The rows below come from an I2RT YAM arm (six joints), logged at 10 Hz.
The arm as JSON. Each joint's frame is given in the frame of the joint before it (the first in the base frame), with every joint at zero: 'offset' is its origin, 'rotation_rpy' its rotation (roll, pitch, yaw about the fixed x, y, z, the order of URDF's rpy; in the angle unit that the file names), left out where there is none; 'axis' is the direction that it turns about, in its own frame. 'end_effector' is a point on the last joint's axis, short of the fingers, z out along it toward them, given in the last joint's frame.
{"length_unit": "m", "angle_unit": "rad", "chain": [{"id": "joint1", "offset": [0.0, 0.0, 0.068], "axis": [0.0, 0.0, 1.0]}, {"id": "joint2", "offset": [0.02, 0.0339, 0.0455], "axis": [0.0, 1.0, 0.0]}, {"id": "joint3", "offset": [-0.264, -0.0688, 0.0], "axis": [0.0, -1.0, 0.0]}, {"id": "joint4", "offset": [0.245, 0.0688, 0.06], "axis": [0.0, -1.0, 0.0]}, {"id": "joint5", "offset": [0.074, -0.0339, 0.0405], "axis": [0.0, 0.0, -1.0]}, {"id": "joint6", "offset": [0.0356, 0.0, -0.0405], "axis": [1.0, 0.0, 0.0]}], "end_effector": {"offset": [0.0, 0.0, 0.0], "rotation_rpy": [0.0, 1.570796, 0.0]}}
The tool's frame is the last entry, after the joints.
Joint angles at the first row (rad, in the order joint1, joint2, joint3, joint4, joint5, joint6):
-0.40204 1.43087 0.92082 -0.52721 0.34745 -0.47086
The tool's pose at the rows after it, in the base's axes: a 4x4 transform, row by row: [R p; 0 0 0 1], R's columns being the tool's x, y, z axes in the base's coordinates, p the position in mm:
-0.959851 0.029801 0.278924 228.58; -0.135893 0.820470 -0.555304 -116.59; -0.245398 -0.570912 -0.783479 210.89; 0 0 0 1
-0.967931 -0.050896 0.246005 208.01; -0.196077 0.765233 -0.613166 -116.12; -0.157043 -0.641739 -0.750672 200.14; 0 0 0 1
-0.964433 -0.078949 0.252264 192.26; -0.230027 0.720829 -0.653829 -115.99; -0.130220 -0.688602 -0.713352 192.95; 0 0 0 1
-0.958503 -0.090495 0.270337 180.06; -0.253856 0.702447 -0.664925 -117.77; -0.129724 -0.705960 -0.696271 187.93; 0 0 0 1
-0.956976 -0.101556 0.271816 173.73; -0.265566 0.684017 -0.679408 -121.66; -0.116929 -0.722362 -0.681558 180.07; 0 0 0 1
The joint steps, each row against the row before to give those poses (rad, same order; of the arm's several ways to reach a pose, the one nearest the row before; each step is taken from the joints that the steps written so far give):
-0.01482 -0.09864 -0.10229 0.01967 0.05842 -0.12141
-0.02514 -0.07020 -0.10265 0.05618 0.05979 -0.13084
-0.02632 -0.06805 -0.08833 0.07710 0.02313 -0.08874
-0.03614 -0.05184 -0.06153 0.05522 -0.02041 -0.06425
-0.03165 -0.00982 -0.04664 0.06687 -0.00693 -0.05269

